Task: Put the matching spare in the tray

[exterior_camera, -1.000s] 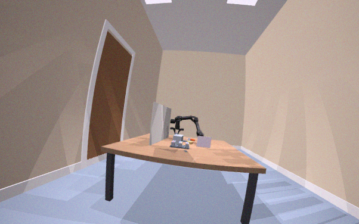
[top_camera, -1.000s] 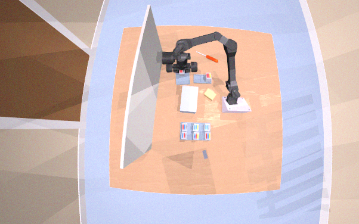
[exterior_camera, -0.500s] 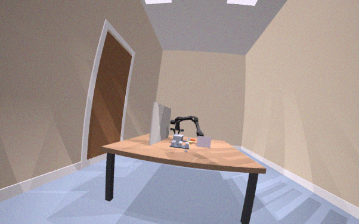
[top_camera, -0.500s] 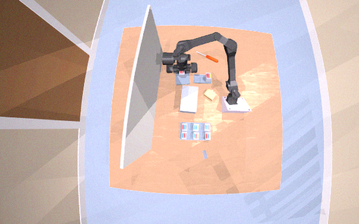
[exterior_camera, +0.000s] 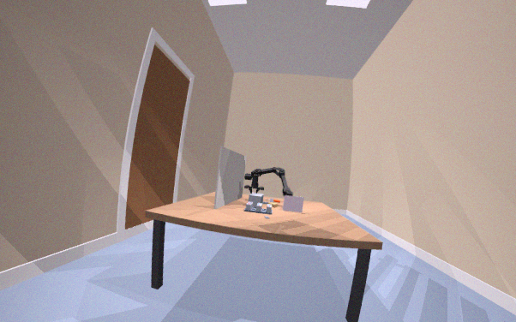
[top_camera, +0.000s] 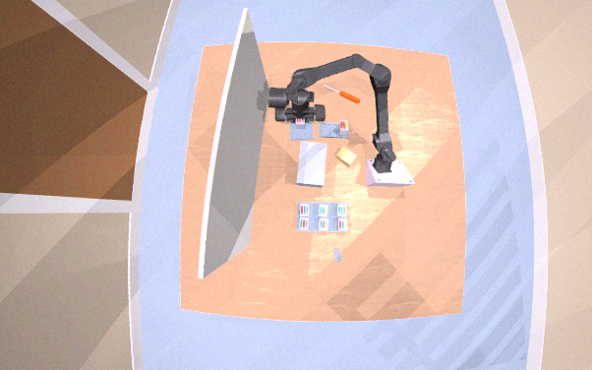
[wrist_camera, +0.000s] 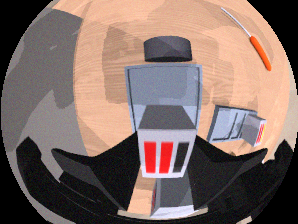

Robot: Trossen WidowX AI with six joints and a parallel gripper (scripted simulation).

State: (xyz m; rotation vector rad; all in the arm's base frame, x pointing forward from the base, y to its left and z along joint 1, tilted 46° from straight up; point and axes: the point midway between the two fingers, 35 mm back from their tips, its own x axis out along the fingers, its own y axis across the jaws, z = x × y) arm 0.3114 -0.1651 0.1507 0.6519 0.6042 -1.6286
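The flat grey tray is 50 mm below my gripper tip. Round my gripper tip: tall grey panel 190 mm ahead, 170 mm above, 140 mm to the left; then low grey holder 140 mm behind, 50 mm below, 30 mm to the left.
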